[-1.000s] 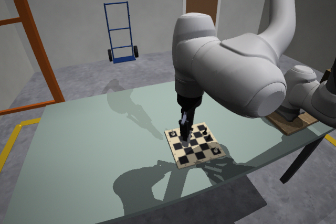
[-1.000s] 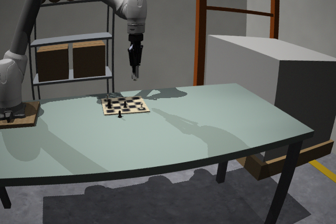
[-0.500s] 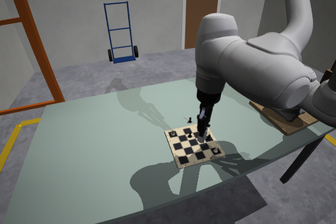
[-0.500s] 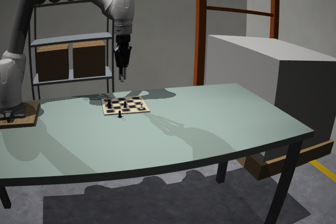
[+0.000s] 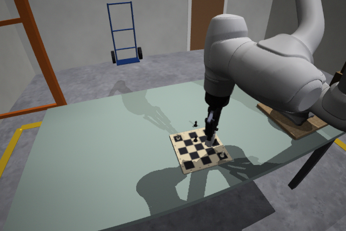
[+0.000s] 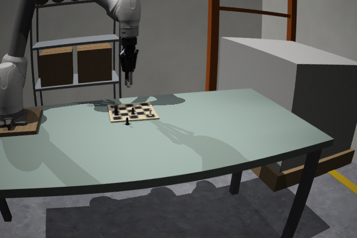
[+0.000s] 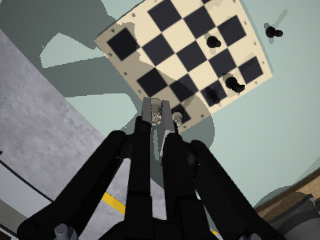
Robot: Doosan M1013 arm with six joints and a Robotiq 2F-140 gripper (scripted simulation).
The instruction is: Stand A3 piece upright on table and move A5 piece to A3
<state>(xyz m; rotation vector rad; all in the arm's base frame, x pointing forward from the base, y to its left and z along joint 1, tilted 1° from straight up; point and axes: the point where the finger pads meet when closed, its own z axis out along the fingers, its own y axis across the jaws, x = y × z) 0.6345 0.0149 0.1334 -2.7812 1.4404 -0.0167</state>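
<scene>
The chessboard lies 140 mm below my hand, 70 mm to the right of it and 10 mm behind it.
</scene>
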